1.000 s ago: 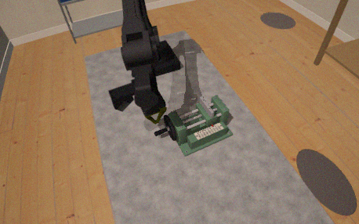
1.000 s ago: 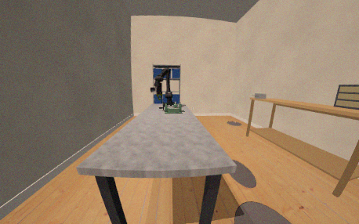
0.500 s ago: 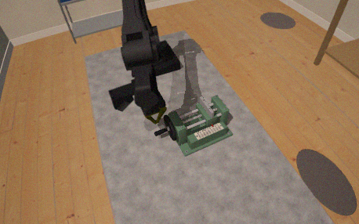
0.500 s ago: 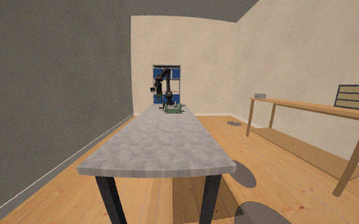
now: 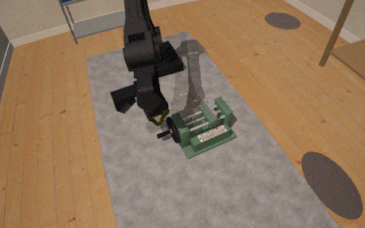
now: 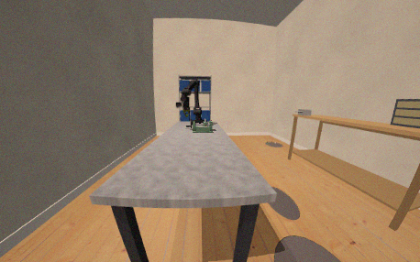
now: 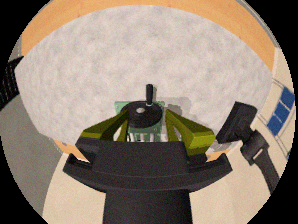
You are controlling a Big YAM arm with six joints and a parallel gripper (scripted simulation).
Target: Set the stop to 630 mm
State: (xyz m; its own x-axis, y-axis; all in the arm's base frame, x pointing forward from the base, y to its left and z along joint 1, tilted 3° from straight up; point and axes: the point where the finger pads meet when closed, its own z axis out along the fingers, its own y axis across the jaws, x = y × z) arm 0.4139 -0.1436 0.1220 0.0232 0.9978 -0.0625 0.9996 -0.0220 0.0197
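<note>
Right now the black handwheel is 100 mm below my hand and 30 mm to the left of it. Also, from my hand: grey stop block: 190 mm to the left, 60 mm below, 30 mm ahead.
</note>
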